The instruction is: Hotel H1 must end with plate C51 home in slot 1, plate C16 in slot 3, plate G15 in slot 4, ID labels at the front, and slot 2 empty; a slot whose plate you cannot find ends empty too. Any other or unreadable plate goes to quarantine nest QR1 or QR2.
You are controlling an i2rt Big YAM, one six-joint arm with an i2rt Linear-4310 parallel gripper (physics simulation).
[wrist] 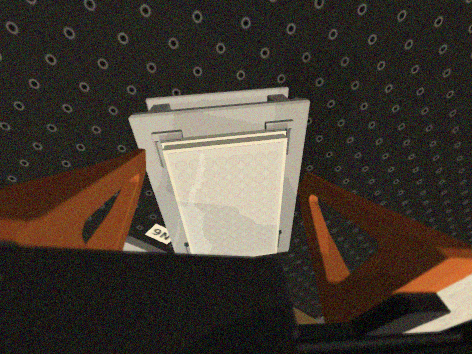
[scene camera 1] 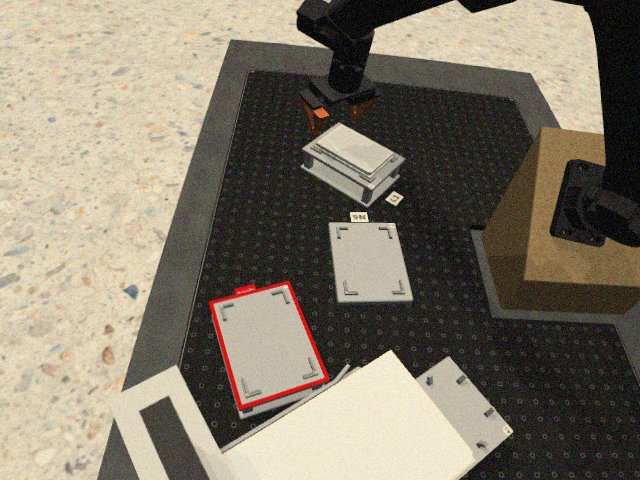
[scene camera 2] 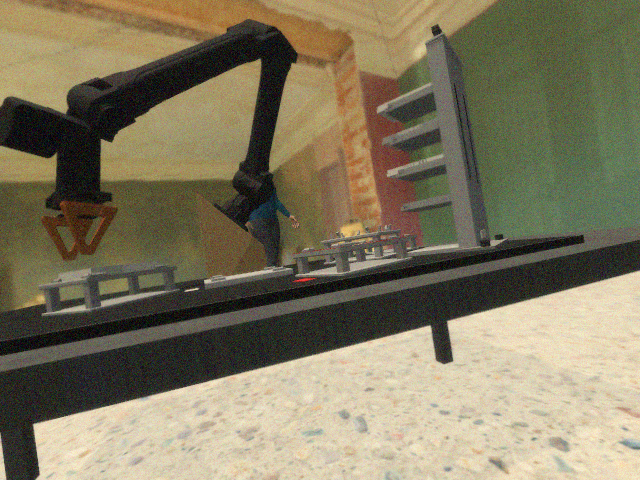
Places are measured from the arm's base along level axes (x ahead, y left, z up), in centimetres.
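Pixels of known places: gripper, between the fingertips: (wrist: 230,170) (scene camera 1: 333,126) (scene camera 2: 77,257); arm's base, origin of its link: (scene camera 1: 582,203) (scene camera 2: 228,221).
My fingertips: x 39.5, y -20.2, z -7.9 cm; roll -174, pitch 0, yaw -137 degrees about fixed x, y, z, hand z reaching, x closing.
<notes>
For each thing: its top centre in the pictures, then the offset to it from my fingertips. "spot": a spot on its surface instead.
- red-rimmed nest, centre of its top: (scene camera 1: 266,337) (scene camera 2: 350,241) dx +4.8, dy +43.6, dz -3.9 cm
- flat grey nest, centre of its top: (scene camera 1: 369,257) (scene camera 2: 246,271) dx -9.0, dy +25.1, dz -6.7 cm
- card, centre of its top: (wrist: 161,234) (scene camera 1: 359,217) dx -7.1, dy +14.7, dz -8.4 cm
- large pale surface, a spot on its surface: (scene camera 1: 336,428) spot: dx -2.8, dy +63.2, dz +24.6 cm
- pinned grey board, centre of its top: (scene camera 1: 438,423) (scene camera 2: 359,229) dx -17.5, dy +53.2, dz -0.9 cm
A pale, clear-lidded plate (scene camera 1: 355,148) (wrist: 232,195) lies between corner guides on a raised grey stand (scene camera 1: 308,149) (scene camera 2: 118,299) (wrist: 220,117); no ID on it is readable. My gripper (scene camera 1: 334,122) (scene camera 2: 77,255) (wrist: 230,170) is open and empty, above the stand's far end, with a finger on either side of the plate in the wrist view. A red-rimmed nest (scene camera 1: 268,341) is raised and bears no plate. The four-shelf hotel (scene camera 2: 448,129) stands at the right in scene camera 2; plate IDs on its shelves cannot be read.
A flat grey nest (scene camera 1: 369,263) (scene camera 2: 248,276) lies beside a card (scene camera 1: 358,217) (wrist: 159,233) that seems to read N6. A large pale surface (scene camera 1: 336,428) hides part of the near end. A pinned grey board (scene camera 1: 460,397) shows beside it. The brown block (scene camera 1: 573,258) carries my arm's base.
</notes>
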